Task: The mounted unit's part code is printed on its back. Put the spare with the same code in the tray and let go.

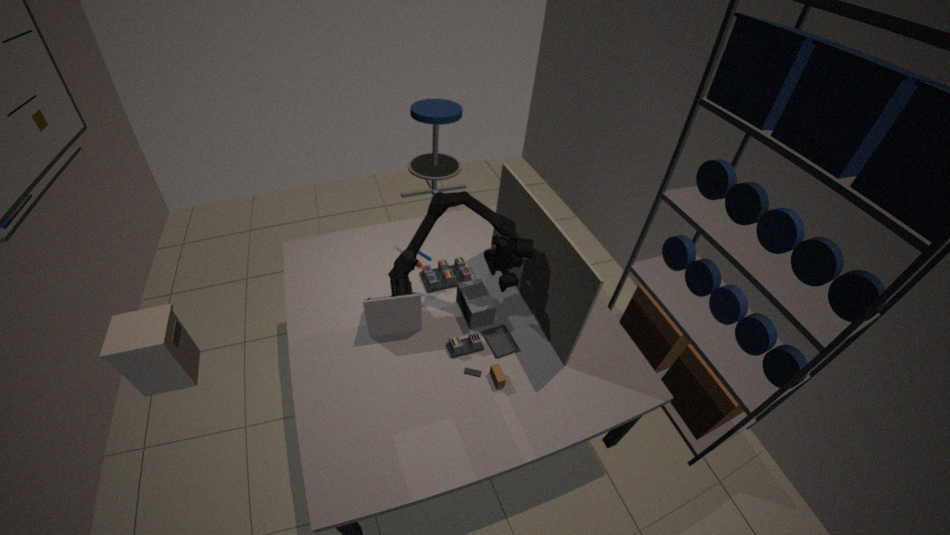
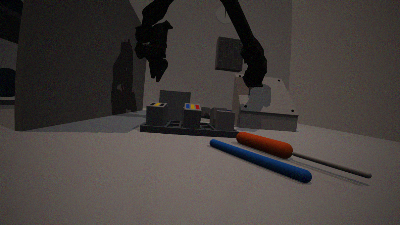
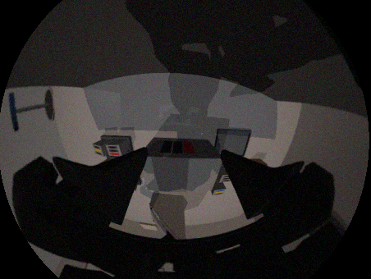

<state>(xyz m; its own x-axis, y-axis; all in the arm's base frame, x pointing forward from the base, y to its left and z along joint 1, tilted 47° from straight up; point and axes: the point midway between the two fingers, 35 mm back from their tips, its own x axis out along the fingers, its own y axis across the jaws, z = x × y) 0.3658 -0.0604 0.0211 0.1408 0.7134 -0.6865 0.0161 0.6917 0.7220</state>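
Right now the grey spare is 18 cm to the left of my gripper tip, 10 cm below it and 5 cm behind it. The rest, counted from my gripper tip: mounted unit (9 cm below, 8 cm behind, 1 cm to the left); upright board (14 cm ahead, 9 cm above); tray (17 cm to the right, 14 cm below, 5 cm behind).
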